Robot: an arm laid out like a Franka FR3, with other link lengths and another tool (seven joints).
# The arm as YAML. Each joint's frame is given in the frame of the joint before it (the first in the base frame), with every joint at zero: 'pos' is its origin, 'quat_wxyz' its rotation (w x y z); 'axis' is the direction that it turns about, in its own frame. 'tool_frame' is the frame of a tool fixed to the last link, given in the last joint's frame.
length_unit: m
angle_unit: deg
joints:
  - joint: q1
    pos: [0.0, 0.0, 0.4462]
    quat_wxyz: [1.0, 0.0, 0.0, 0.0]
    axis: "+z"
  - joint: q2
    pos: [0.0, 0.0, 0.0]
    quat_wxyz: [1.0, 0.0, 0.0, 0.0]
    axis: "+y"
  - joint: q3
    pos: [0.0, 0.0, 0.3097]
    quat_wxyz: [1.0, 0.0, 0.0, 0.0]
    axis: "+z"
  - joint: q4
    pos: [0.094, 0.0, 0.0]
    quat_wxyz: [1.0, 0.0, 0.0, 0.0]
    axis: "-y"
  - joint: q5
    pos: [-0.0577, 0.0, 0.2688]
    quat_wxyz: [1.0, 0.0, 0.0, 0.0]
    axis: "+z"
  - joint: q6
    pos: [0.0, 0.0, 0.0]
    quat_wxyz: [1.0, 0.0, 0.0, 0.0]
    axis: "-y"
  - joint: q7
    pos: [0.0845, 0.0, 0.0]
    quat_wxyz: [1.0, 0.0, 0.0, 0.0]
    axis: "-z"
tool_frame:
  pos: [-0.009, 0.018, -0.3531]
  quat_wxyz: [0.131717, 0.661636, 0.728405, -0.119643]
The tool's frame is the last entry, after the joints.
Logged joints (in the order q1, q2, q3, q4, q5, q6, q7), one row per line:
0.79, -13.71, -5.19, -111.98, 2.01, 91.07, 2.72
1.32, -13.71, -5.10, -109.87, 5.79, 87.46, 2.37
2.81, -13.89, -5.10, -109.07, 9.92, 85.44, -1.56
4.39, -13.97, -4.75, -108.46, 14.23, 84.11, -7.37
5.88, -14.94, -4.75, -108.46, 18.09, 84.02, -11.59
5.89, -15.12, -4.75, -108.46, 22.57, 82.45, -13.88
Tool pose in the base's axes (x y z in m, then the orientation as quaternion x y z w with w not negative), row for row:
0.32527, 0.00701, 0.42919, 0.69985, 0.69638, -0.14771, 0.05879
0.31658, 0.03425, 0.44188, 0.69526, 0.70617, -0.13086, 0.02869
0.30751, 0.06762, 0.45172, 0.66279, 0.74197, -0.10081, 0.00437
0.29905, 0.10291, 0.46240, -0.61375, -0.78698, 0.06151, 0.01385
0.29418, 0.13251, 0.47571, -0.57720, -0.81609, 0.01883, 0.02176
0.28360, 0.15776, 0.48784, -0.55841, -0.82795, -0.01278, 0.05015
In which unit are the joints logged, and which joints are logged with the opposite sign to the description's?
The joints are logged in degrees. Opposite sign: none.
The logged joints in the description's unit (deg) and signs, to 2 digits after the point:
0.79, -13.71, -5.19, -111.98, 2.01, 91.07, 2.72
1.32, -13.71, -5.10, -109.87, 5.79, 87.46, 2.37
2.81, -13.89, -5.10, -109.07, 9.92, 85.44, -1.56
4.39, -13.97, -4.75, -108.46, 14.23, 84.11, -7.37
5.88, -14.94, -4.75, -108.46, 18.09, 84.02, -11.59
5.89, -15.12, -4.75, -108.46, 22.57, 82.45, -13.88

